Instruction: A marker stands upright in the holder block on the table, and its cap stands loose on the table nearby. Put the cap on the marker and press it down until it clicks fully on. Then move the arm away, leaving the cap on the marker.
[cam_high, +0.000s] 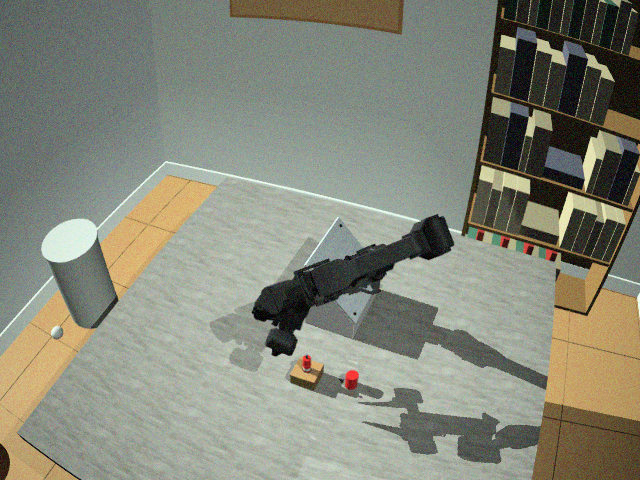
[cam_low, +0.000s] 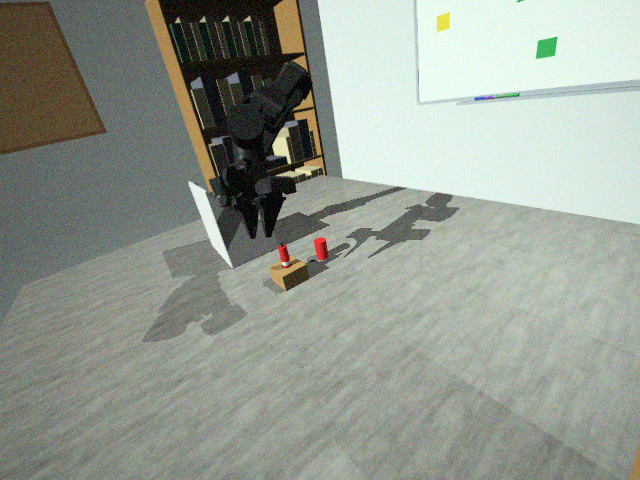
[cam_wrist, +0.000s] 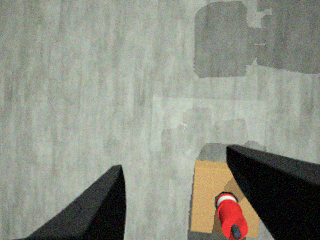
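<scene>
Now: the red cap 60 mm behind my gripper tip, 170 mm to the left of it and 120 mm below it. From my gripper tip the other things lie so: holder block: 40 mm behind, 60 mm to the left, 130 mm below.
</scene>
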